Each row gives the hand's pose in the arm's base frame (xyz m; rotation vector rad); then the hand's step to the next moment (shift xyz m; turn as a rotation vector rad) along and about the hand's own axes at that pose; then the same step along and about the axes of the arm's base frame.
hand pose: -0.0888 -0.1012 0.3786 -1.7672 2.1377 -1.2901
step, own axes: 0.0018 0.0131 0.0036 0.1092 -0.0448 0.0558
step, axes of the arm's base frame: -0.0087 -0.0037 -0.0099 0.0289 -0.1210 0.0395
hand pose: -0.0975 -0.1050 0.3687 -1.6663 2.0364 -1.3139
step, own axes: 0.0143 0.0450 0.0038 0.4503 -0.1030 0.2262
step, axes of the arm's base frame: -0.0334 -0.0157 -0.0297 0.0603 -0.4997 0.1060
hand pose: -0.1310 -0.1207 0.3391 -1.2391 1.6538 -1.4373
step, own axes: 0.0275 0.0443 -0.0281 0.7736 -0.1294 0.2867
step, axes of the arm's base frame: -0.0465 -0.0156 -0.0332 0.0006 -0.8199 0.1586
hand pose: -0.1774 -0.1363 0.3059 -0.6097 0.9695 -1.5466
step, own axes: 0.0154 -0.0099 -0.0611 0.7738 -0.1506 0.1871
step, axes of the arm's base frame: -0.0584 0.0003 -0.0256 -0.0921 -0.7953 0.1243
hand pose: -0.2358 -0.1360 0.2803 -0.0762 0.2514 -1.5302
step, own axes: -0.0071 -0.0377 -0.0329 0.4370 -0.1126 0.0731
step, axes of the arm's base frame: -0.0439 0.0089 -0.0234 -0.0858 -0.4469 0.0442
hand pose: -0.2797 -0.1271 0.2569 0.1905 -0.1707 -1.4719
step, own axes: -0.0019 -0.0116 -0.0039 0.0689 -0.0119 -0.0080
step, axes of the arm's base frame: -0.0105 0.0010 -0.0065 -0.0034 -0.0695 -0.0107
